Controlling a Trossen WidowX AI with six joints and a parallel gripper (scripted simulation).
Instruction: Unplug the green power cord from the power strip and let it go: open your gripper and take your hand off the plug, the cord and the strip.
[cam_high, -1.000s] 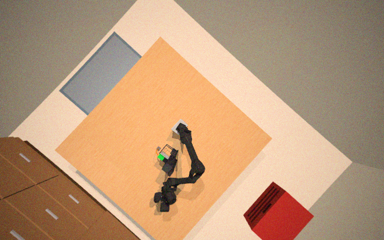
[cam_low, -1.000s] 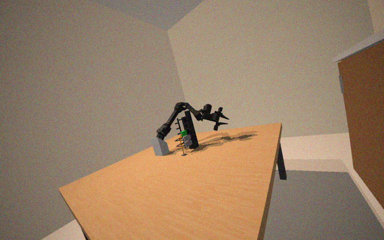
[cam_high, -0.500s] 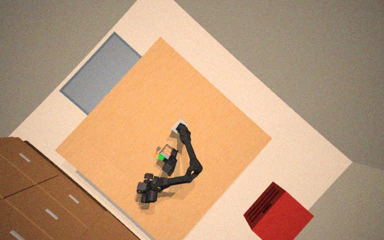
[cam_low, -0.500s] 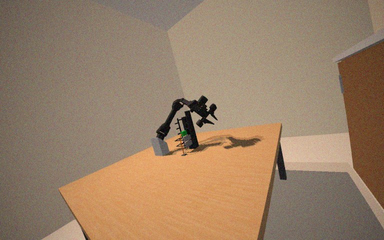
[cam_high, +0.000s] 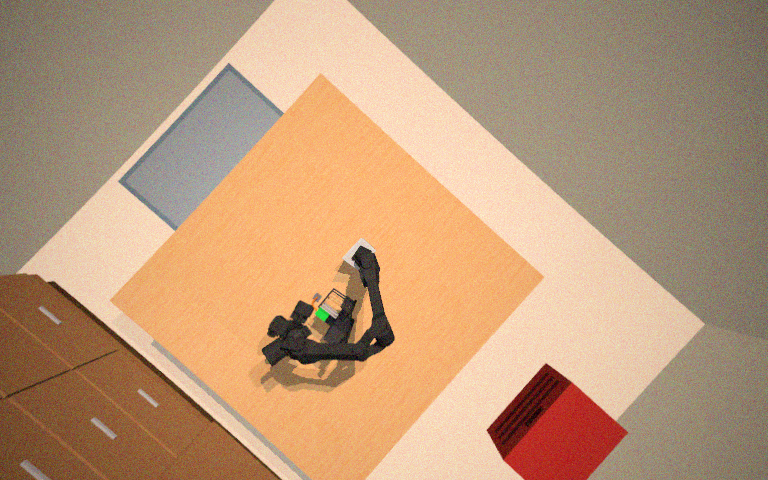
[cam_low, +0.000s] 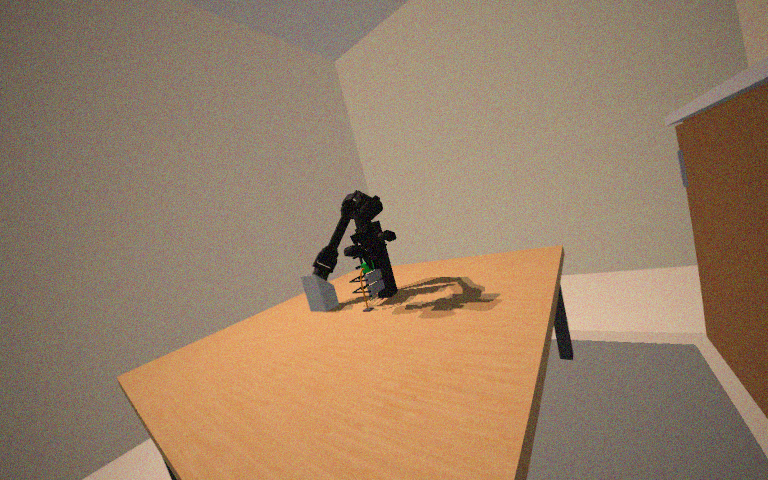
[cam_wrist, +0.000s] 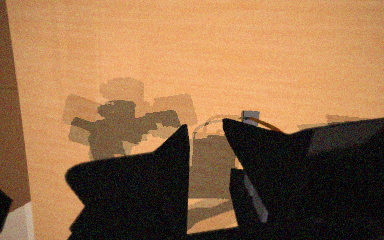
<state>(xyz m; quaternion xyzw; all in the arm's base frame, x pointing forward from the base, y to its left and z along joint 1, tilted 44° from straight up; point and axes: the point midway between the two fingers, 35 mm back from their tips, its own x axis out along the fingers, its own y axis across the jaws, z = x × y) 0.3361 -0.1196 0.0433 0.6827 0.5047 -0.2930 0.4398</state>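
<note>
The green plug lies 90 mm behind my gripper tip and 90 mm to the left of it.
</note>
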